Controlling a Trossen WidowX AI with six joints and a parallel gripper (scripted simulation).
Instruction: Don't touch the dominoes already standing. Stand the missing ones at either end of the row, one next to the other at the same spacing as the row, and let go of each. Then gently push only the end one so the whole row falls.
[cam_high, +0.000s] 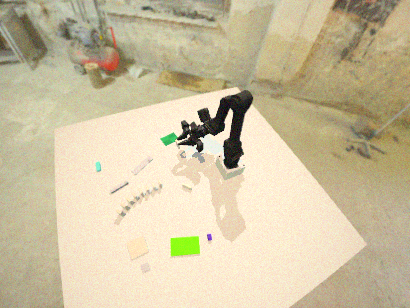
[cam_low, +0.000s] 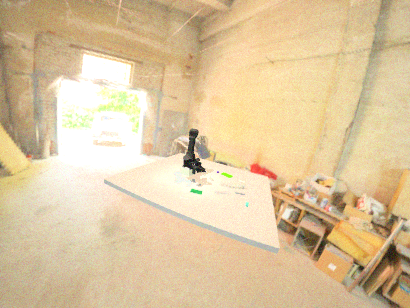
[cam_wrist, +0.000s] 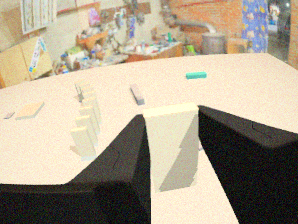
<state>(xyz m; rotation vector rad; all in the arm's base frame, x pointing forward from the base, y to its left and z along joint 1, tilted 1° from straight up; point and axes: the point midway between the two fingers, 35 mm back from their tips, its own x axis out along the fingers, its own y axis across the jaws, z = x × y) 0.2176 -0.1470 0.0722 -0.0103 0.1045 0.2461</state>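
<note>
The dark green tile is 1 cm ahead of my gripper tip, 15 cm to the right of it and 14 cm below it. The rest, counted from my gripper tip: grey bar 31 cm ahead, 10 cm to the left, 14 cm below; teal block 41 cm ahead, 4 cm to the right, 14 cm below; small purple cube 4 cm behind, 44 cm to the left, 14 cm below.
</note>
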